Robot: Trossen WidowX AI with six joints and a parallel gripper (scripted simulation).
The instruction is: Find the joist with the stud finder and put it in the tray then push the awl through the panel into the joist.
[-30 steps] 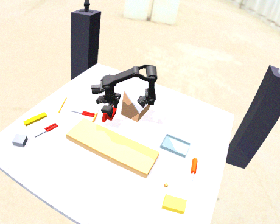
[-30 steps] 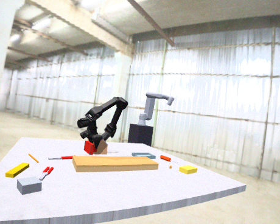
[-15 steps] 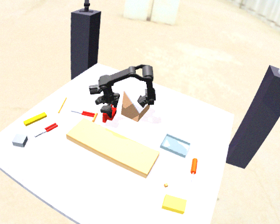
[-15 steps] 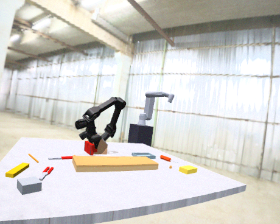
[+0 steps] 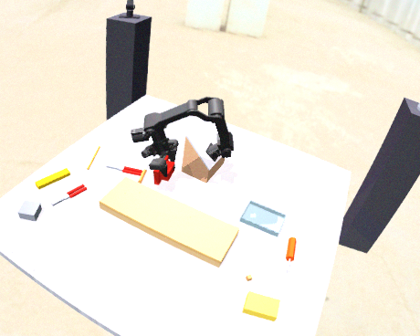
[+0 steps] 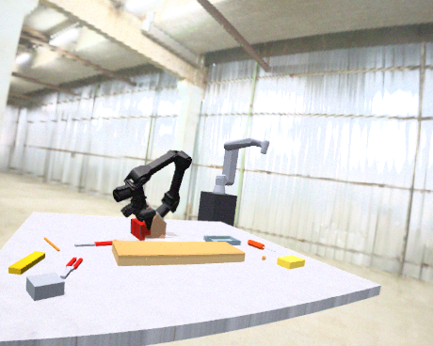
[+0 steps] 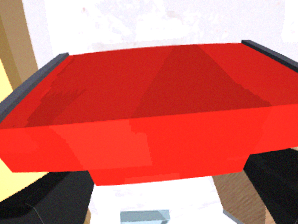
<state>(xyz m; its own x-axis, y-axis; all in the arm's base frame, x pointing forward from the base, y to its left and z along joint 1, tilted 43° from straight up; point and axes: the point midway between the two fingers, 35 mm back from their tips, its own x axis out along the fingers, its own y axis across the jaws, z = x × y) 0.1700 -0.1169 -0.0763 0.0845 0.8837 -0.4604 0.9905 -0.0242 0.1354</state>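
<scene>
The red stud finder lies 1 cm to the right of my gripper tip and 1 cm behind it. Also, from my gripper tip: pencil 39 cm to the right, 7 cm below, 1 cm ahead; then tray 43 cm to the left, 6 cm below, 2 cm ahead; then awl 13 cm to the right, 7 cm below, 2 cm behind.
</scene>
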